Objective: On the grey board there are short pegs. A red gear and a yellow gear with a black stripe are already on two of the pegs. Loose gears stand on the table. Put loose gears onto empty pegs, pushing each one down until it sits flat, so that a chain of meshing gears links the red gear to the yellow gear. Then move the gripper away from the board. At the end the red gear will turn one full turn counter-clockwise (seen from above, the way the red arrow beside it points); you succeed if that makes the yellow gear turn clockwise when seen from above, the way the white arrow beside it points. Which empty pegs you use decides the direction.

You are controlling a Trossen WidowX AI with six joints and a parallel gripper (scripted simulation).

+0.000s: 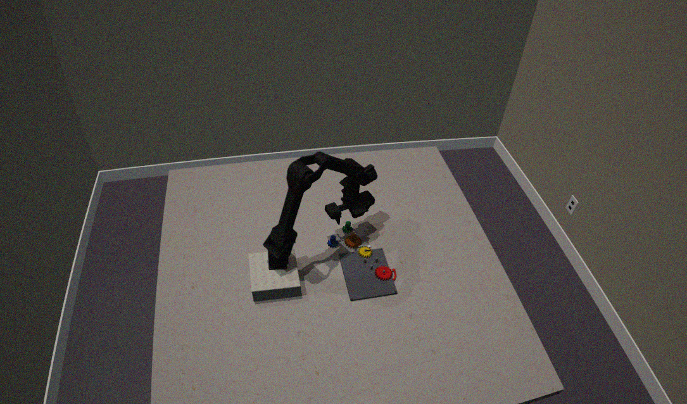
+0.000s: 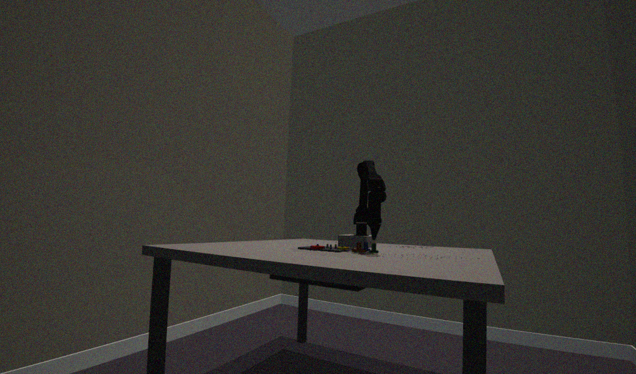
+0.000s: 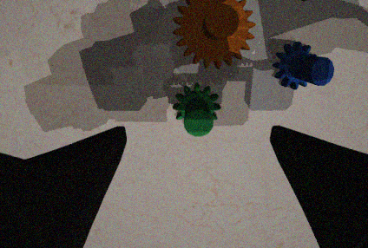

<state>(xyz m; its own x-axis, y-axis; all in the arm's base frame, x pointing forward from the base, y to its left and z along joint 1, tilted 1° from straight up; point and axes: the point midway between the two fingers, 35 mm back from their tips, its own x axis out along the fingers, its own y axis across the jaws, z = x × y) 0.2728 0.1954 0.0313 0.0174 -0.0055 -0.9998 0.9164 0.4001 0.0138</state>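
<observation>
The green gear lies 4 cm below my gripper tip. The rest, counted from my gripper tip: blue gear: 7 cm to the right, 7 cm behind, 4 cm below; yellow gear: 13 cm to the right, 5 cm ahead, 4 cm below; orange gear: 6 cm to the right, 4 cm below, 1 cm ahead.
</observation>
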